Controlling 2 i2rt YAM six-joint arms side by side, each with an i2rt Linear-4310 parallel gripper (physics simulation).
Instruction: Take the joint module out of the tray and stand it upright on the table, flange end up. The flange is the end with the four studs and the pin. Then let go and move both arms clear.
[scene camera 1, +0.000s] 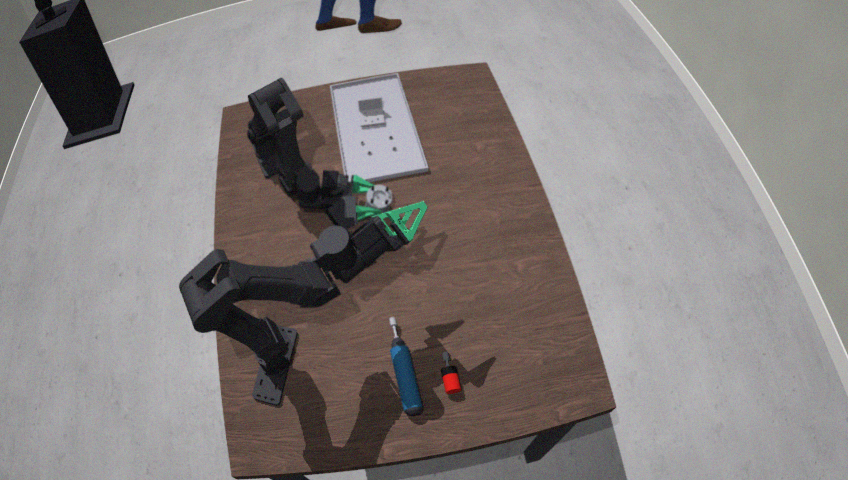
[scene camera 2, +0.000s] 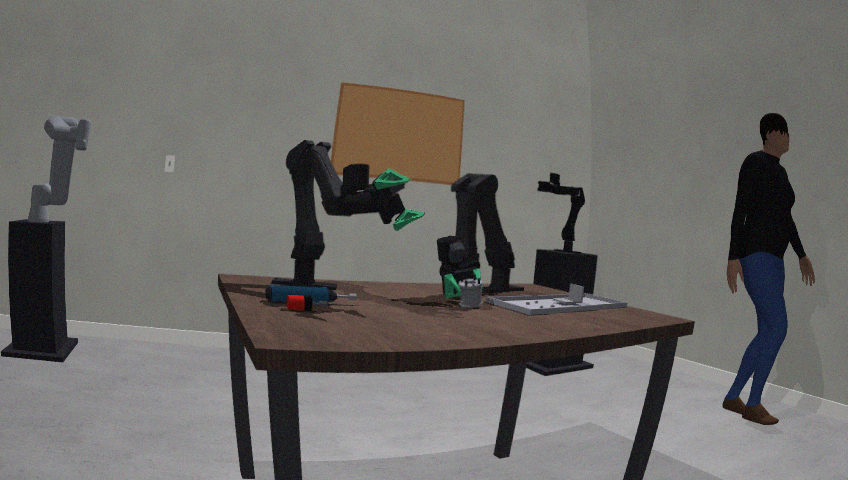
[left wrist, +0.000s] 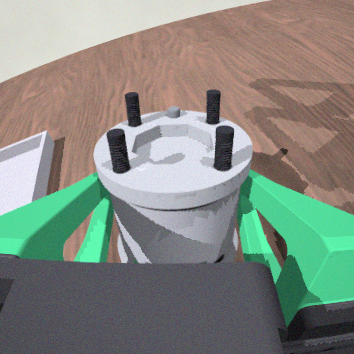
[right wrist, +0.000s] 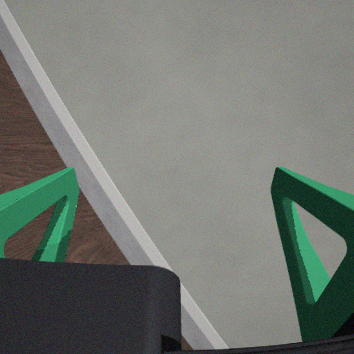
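Seen in the pictures: left gripper, fingertip midpoint: (scene camera 1: 381, 200) (scene camera 2: 471, 291) (left wrist: 174, 176); right gripper, fingertip midpoint: (scene camera 1: 417, 206) (scene camera 2: 416, 197) (right wrist: 174, 178); left arm's base at its link origin: (scene camera 1: 267, 152) (scene camera 2: 499, 290); right arm's base at its link origin: (scene camera 1: 275, 365) (scene camera 2: 303, 285).
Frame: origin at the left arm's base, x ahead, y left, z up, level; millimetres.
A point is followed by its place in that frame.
Observation:
The joint module (scene camera 1: 379, 196) {x 205, y -362, z 61 mm} (scene camera 2: 470, 296) {x 221, y -380, z 33 mm} (left wrist: 175, 220) {x 177, y -350, z 56 mm}, a grey cylinder, is upright with its flange end up; four black studs and the small pin show on top in the left wrist view. My left gripper (scene camera 1: 373, 198) {x 208, y -363, z 43 mm} (scene camera 2: 466, 285) {x 208, y -363, z 43 mm} (left wrist: 174, 176) {x 208, y -363, z 43 mm} is shut on its body. Its base is at or very near the table top beside the tray (scene camera 1: 386, 165) {x 282, y -234, z 4 mm} (scene camera 2: 571, 309) {x 411, y -155, z 8 mm} (left wrist: 22, 172) {x 343, y -269, z 4 mm}; contact is too small to tell. My right gripper (scene camera 1: 415, 217) {x 201, y -575, z 273 mm} (scene camera 2: 415, 196) {x 201, y -575, z 273 mm} (right wrist: 174, 178) {x 201, y -575, z 273 mm} is open and empty, high above the table, beside the module in scene camera 1.
The tray holds a bracket (scene camera 1: 373, 121) {x 318, y -70, z 16 mm} (scene camera 2: 576, 292) {x 338, y -20, z 39 mm} and several small dark parts. A blue screwdriver (scene camera 1: 407, 377) {x 52, y -803, z 41 mm} (scene camera 2: 301, 293) {x 70, y -802, z 27 mm} and a short red-and-black tool (scene camera 1: 451, 380) {x 131, y -852, z 34 mm} (scene camera 2: 295, 302) {x 147, y -863, z 21 mm} lie on the table (scene camera 1: 505, 267) {x 392, y -650, z 0 mm} (scene camera 2: 386, 342) {x 444, y -833, z 0 mm}. A person (scene camera 2: 764, 208) stands beyond the table.

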